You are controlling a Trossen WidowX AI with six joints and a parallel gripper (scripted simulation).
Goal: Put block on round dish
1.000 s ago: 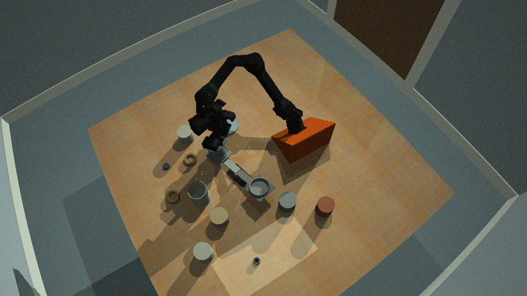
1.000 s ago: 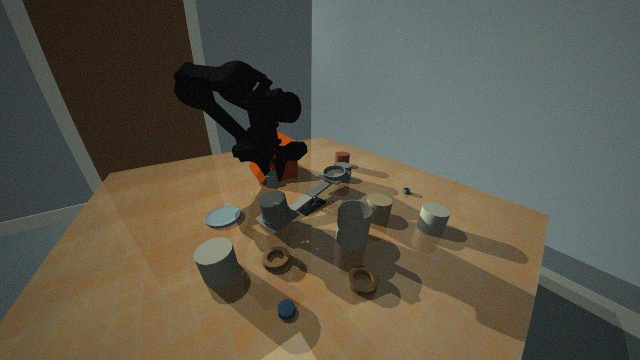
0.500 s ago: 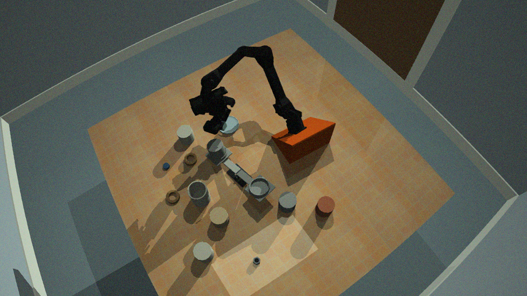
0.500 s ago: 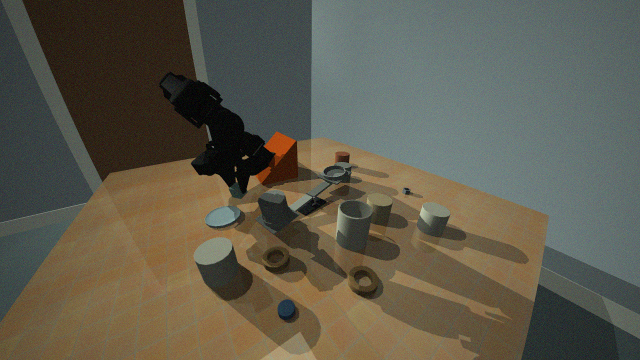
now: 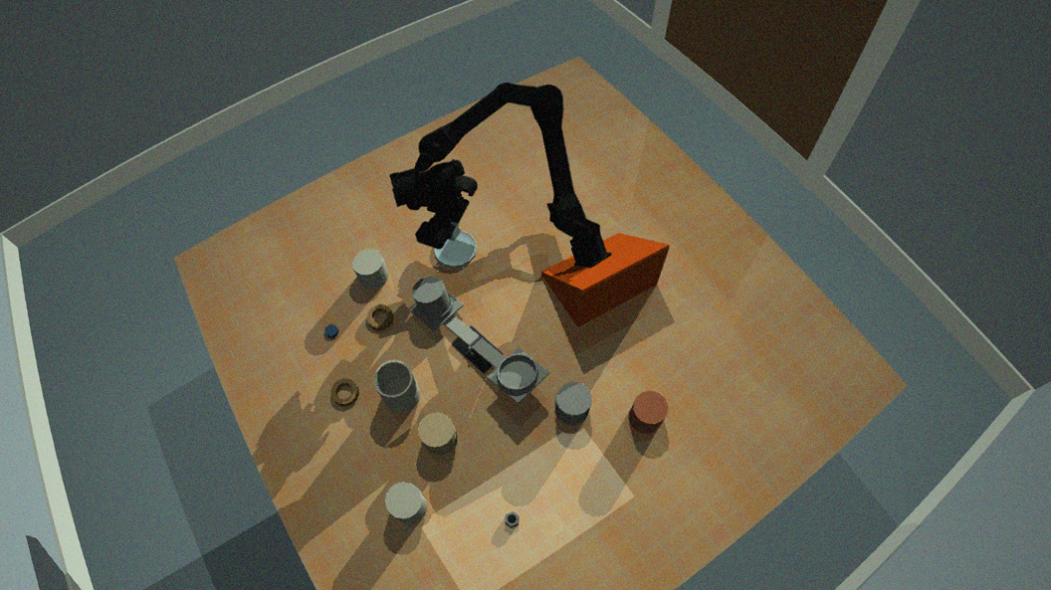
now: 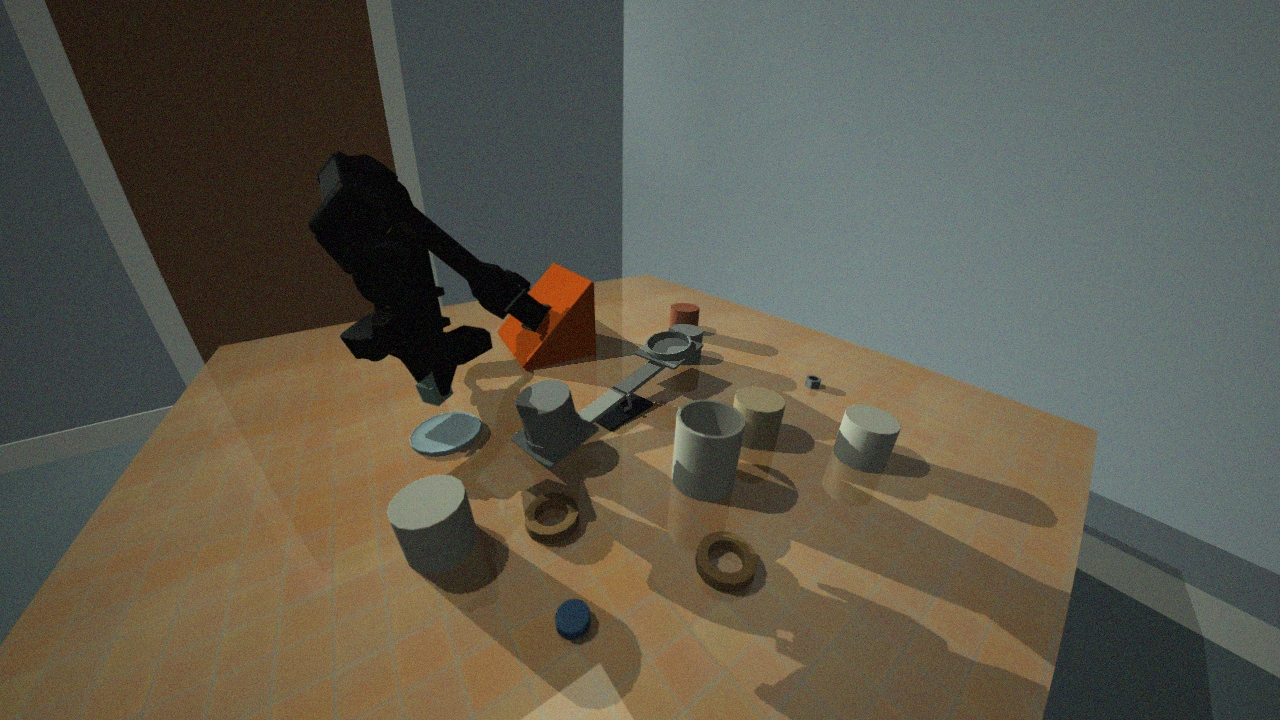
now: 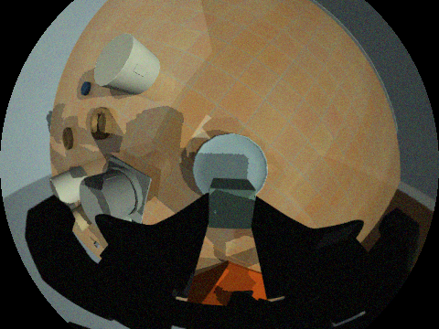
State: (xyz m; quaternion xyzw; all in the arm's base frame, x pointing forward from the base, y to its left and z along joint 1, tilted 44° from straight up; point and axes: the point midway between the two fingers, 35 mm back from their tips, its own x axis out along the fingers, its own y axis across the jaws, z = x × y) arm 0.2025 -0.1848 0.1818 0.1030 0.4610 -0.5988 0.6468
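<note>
Now: the pale blue round dish 7 cm below my gripper tip. Round my gripper tip: balance (24 cm to the left, 11 cm ahead, 3 cm below); blue disc (35 cm ahead, 7 cm below); pale green block (1 cm above).
</note>
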